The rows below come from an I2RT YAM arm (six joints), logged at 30 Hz.
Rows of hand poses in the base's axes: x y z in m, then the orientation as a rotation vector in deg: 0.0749, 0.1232, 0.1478, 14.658, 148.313, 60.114; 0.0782, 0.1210, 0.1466, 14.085, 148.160, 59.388; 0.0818, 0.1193, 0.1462, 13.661, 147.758, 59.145; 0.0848, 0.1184, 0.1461, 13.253, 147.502, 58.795; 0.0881, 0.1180, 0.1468, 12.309, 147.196, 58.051; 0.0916, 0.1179, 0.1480, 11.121, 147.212, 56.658; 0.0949, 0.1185, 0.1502, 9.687, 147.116, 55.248; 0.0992, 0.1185, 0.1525, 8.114, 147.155, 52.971; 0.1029, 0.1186, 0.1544, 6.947, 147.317, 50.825
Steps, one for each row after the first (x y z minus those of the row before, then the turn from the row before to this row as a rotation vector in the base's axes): 0.0033, -0.0022, -0.0012, -0.531, -0.498, 0.119; 0.0036, -0.0017, -0.0004, -0.143, -0.548, 0.056; 0.0030, -0.0009, -0.0001, -0.240, -0.441, 0.074; 0.0033, -0.0004, 0.0007, -0.568, -0.750, 0.294; 0.0035, -0.0001, 0.0012, -1.103, -0.691, 0.405; 0.0033, 0.0006, 0.0022, -1.132, -0.854, 0.528; 0.0043, 0.0000, 0.0023, -1.769, -0.957, 0.463; 0.0037, 0.0001, 0.0019, -1.655, -0.671, 0.287
